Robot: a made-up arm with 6 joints. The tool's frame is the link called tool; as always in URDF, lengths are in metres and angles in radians. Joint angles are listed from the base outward.
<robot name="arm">
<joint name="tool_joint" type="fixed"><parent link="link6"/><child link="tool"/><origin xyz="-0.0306 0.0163 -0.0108" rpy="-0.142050 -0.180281 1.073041"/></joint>
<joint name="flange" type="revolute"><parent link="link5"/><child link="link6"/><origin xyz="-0.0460 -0.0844 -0.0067" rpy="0.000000 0.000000 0.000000"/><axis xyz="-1 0 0"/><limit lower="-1.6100" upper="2.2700"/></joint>
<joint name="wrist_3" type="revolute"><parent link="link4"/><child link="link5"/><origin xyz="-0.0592 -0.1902 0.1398" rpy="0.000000 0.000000 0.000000"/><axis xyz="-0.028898 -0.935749 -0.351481"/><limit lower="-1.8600" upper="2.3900"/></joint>
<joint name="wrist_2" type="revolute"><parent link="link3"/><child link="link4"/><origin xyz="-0.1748 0.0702 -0.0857" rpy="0.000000 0.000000 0.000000"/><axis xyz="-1 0 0"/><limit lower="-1.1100" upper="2.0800"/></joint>
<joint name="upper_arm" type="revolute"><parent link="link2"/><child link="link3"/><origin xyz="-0.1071 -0.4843 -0.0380" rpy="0.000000 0.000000 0.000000"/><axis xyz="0 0 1"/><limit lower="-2.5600" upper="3.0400"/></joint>
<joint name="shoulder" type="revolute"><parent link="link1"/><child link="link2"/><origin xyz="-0.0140 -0.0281 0.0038" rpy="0.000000 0.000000 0.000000"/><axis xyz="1 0 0"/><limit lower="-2.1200" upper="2.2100"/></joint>
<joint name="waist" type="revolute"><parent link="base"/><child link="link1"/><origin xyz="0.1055 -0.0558 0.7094" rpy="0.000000 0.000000 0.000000"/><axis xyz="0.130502 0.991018 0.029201"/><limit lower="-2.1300" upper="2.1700"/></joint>
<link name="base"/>
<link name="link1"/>
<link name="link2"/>
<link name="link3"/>
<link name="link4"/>
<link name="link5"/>
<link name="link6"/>
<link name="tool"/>
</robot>
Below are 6 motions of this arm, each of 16 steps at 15 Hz.
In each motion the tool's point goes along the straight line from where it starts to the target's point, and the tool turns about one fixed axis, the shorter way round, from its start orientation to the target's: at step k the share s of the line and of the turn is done. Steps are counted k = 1, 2, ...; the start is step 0. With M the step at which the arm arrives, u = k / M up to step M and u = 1 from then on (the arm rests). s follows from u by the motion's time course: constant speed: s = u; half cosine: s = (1 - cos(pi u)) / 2; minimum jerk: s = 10 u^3 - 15 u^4 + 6 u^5.
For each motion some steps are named. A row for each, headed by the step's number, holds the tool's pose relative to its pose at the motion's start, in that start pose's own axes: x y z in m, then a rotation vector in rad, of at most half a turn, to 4 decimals.
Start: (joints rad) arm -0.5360 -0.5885 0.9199 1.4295 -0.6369 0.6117
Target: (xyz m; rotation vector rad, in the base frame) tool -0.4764 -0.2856 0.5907 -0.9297 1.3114 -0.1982
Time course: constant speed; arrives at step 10
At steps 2, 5, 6, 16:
2: 0.0084 -0.0243 0.0727 0.3042 -0.0391 0.0954
5: 0.0209 -0.0608 0.1818 0.7606 -0.0978 0.2385
6: 0.0251 -0.0730 0.2181 0.9127 -0.1174 0.2862
16: 0.0418 -0.1216 0.3636 1.5212 -0.1956 0.4770

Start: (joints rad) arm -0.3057 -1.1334 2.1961 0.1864 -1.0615 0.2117
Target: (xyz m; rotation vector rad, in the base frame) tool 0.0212 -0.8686 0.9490 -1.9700 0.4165 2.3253
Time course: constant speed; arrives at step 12
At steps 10, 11, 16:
10: 0.3190 -0.4558 -0.2963 -0.6469 0.2863 -1.2507
11: 0.3509 -0.5014 -0.3260 -0.7116 0.3150 -1.3758
16: 0.3828 -0.5469 -0.3556 -0.7763 0.3436 -1.5009

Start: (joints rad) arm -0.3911 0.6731 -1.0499 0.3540 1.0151 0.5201
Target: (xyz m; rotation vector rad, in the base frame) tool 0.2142 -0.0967 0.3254 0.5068 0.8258 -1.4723
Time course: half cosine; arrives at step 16
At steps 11, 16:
11: 0.2096 0.2963 0.0763 0.5536 1.1682 -0.6481
16: 0.2695 0.3810 0.0980 0.7118 1.5020 -0.8333

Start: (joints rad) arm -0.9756 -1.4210 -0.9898 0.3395 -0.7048 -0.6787
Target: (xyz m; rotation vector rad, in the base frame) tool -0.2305 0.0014 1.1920 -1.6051 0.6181 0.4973
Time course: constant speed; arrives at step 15
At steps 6, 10, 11, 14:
6: 0.2437 -0.0650 0.0098 -0.2160 0.2694 0.6830
10: 0.4061 -0.1084 0.0164 -0.3600 0.4490 1.1384
11: 0.4468 -0.1192 0.0180 -0.3960 0.4939 1.2522
14: 0.5686 -0.1517 0.0229 -0.5040 0.6285 1.5937

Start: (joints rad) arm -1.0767 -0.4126 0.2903 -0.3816 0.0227 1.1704
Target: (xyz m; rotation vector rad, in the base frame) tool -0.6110 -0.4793 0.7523 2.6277 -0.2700 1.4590
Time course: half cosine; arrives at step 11
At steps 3, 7, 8, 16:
3: -0.0185 -0.0417 0.0717 -0.2518 0.2567 -0.0356
7: -0.0760 -0.1711 0.2941 -1.0326 1.0526 -0.1461
8: -0.0889 -0.2001 0.3439 -1.2073 1.2307 -0.1708
16: -0.1075 -0.2418 0.4156 -1.4591 1.4874 -0.2064

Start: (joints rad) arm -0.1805 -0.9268 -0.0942 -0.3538 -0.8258 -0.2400
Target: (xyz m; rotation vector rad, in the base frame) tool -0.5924 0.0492 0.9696 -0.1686 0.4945 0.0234
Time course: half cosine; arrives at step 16
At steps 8, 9, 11, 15, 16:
8: 0.2119 0.2320 -0.0776 0.0244 0.0534 -0.4456
9: 0.2532 0.2772 -0.0927 0.0292 0.0638 -0.5326
11: 0.3296 0.3608 -0.1207 0.0380 0.0830 -0.6932
15: 0.4197 0.4595 -0.1537 0.0484 0.1057 -0.8827
16: 0.4238 0.4639 -0.1551 0.0488 0.1067 -0.8913

